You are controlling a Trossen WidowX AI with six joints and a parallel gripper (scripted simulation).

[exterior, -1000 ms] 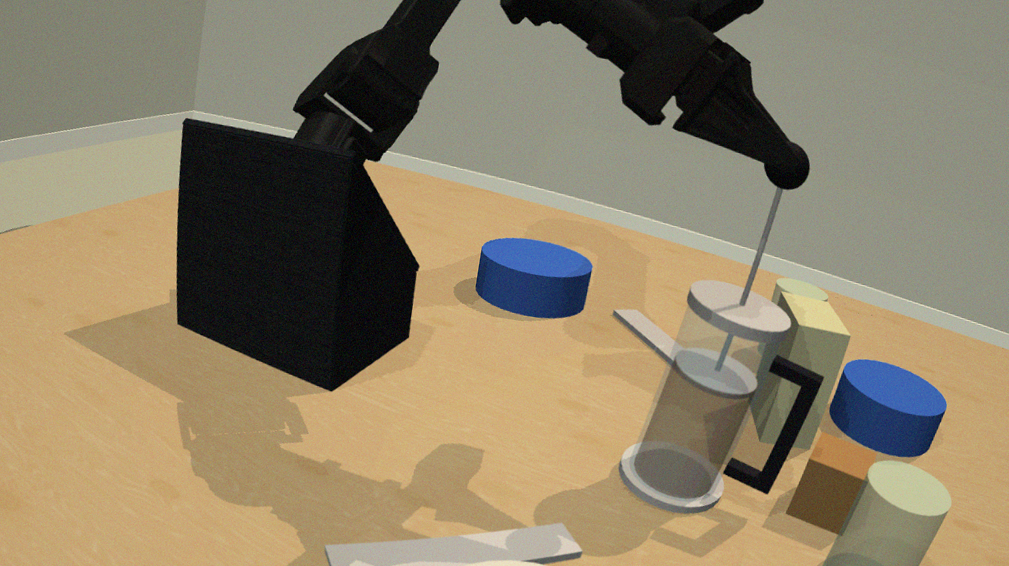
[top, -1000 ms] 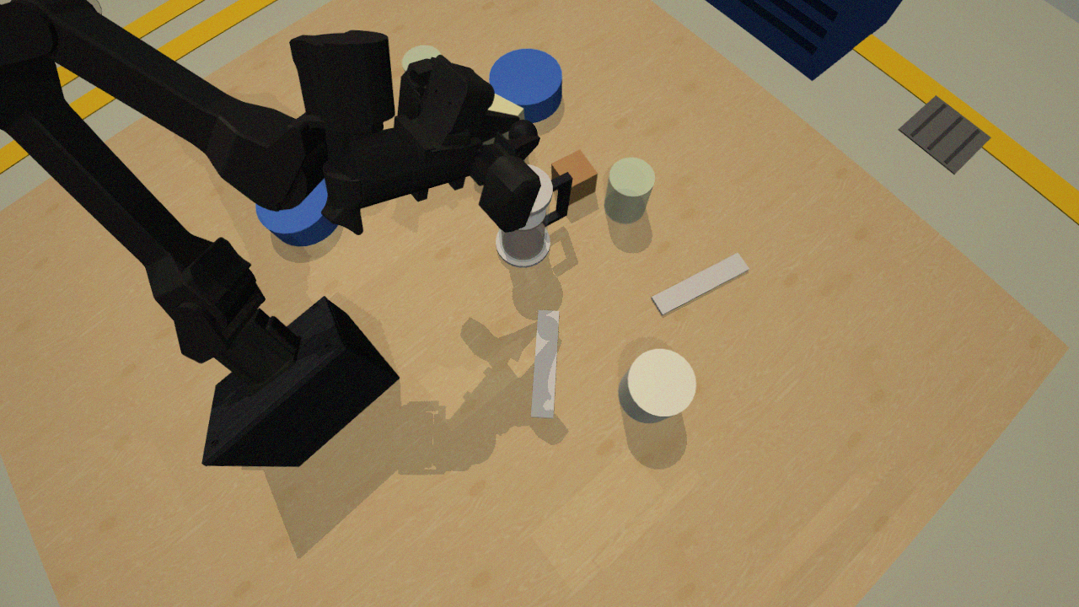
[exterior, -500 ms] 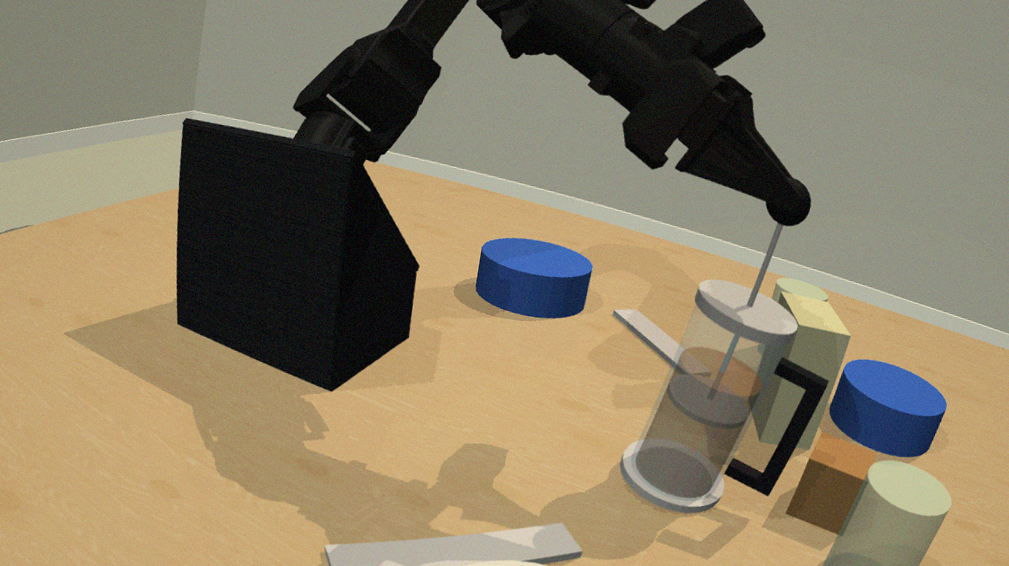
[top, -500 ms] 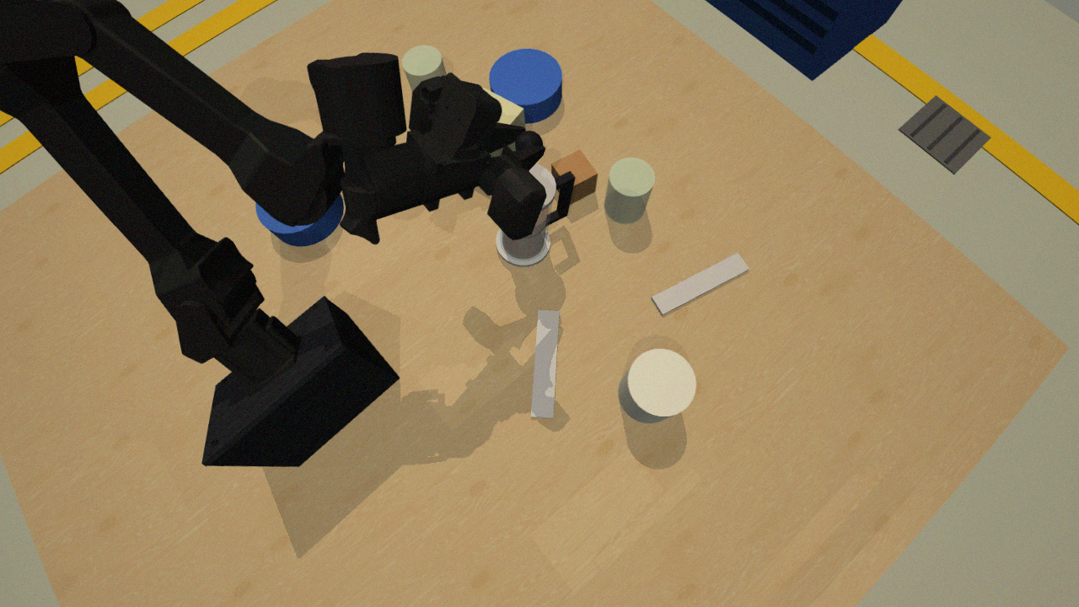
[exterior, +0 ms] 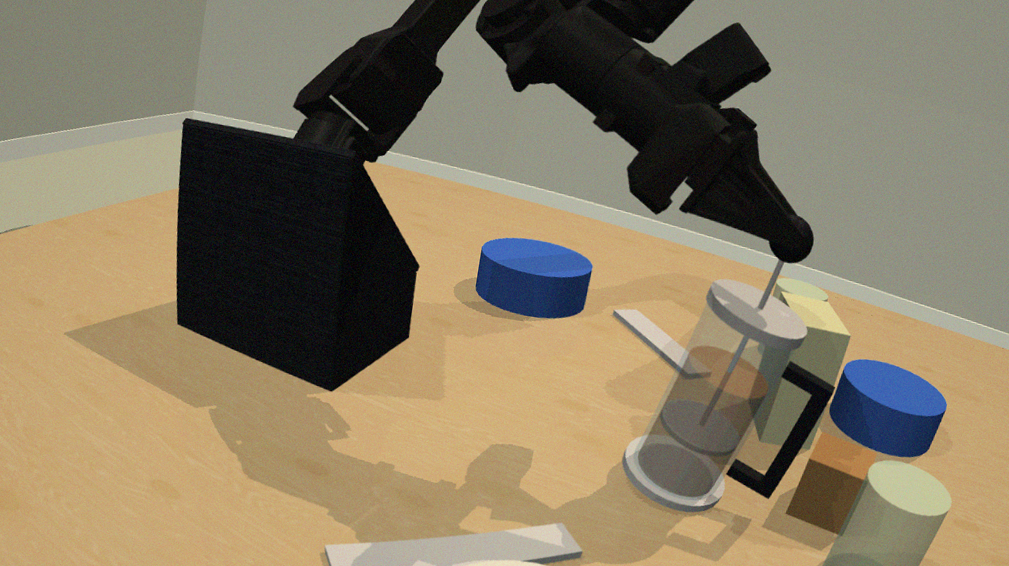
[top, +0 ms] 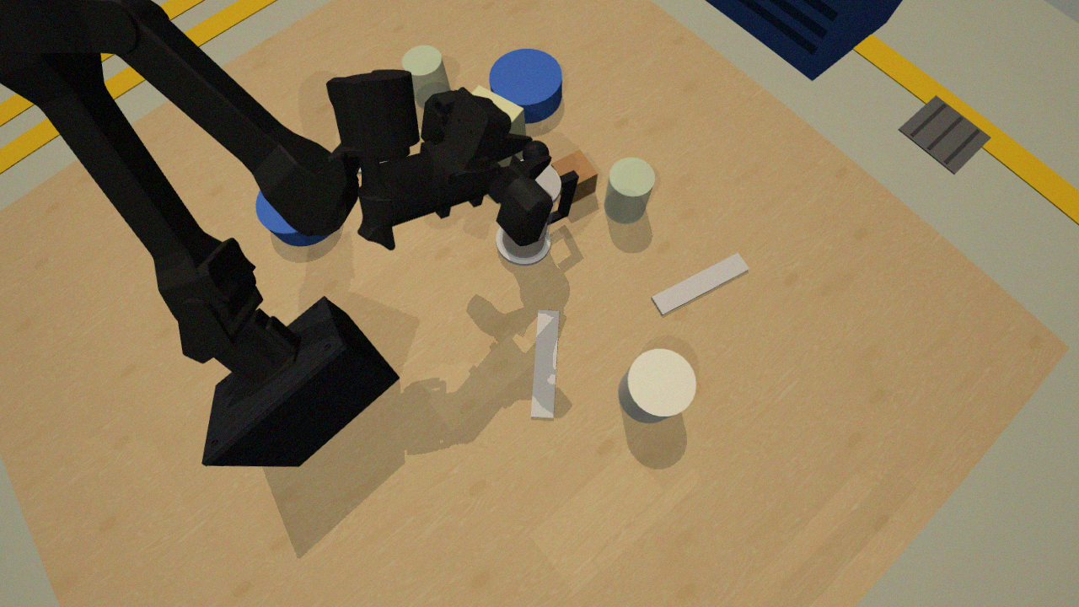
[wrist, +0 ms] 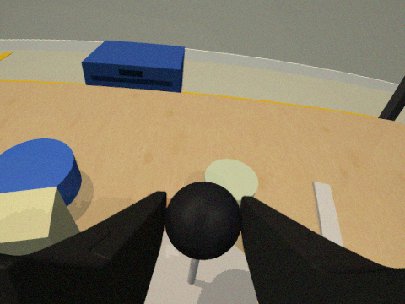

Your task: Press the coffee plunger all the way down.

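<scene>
My gripper tip is now 10 mm past the coffee press and 100 mm above it. The rest, counted from my gripper tip: brown cube 80 mm ahead, 40 mm to the left, 170 mm below; then pale yellow block 20 mm ahead, 160 mm to the left, 140 mm below; then cream cylinder 20 mm behind, 280 mm to the right, 150 mm below.
</scene>
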